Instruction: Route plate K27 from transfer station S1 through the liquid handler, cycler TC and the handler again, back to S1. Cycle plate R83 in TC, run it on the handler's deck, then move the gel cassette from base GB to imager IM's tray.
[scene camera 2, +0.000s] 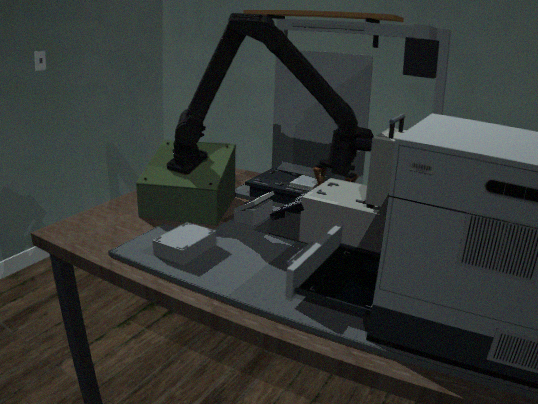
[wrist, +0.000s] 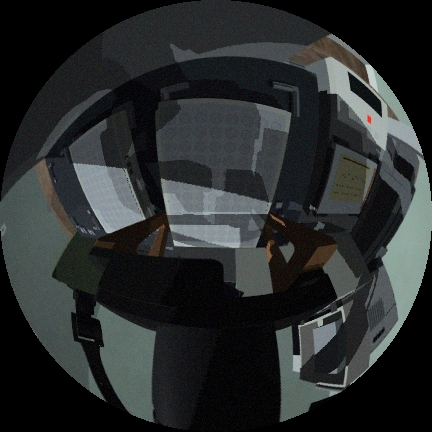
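Where they show: gripper, fingertip midpoint: (wrist: 214, 215); arm's base at its link origin: (scene camera 2: 187, 162) (wrist: 84, 288).
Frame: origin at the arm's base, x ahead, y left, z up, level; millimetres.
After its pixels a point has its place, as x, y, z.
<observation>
My gripper (scene camera 2: 336, 176) (wrist: 214, 215) {431, 196, -85} is open with nothing held. In the wrist view its orange fingers stand at both sides of the near end of a pale well plate (wrist: 215, 145) {440, 261, -70}. That plate lies flat in a dark nest with corner brackets. A second pale well plate (wrist: 90, 175) {316, 265, -73} lies to its left on a dark base. Which is K27 or R83 cannot be told. A yellow gel in a light frame (wrist: 347, 182) {580, 227, -91}, seemingly the gel cassette, lies to the right. In scene camera 2, a pale plate (scene camera 2: 304, 181) {321, 221, -73} shows on a dark deck (scene camera 2: 272, 176) {184, 259, -89}, left of my fingers.
A large grey machine (scene camera 2: 450, 220) {832, -444, 140} with an extended dark tray (scene camera 2: 345, 275) {619, -262, -111} stands at the right. A pale box (scene camera 2: 332, 212) {524, -98, -31} stands close in front of my gripper. A low white block (scene camera 2: 185, 240) {209, -309, -99} sits on the grey mat (scene camera 2: 135, 250) {76, -359, -142}. The green arm base (scene camera 2: 177, 200) {41, -115, -86} stands at the left.
</observation>
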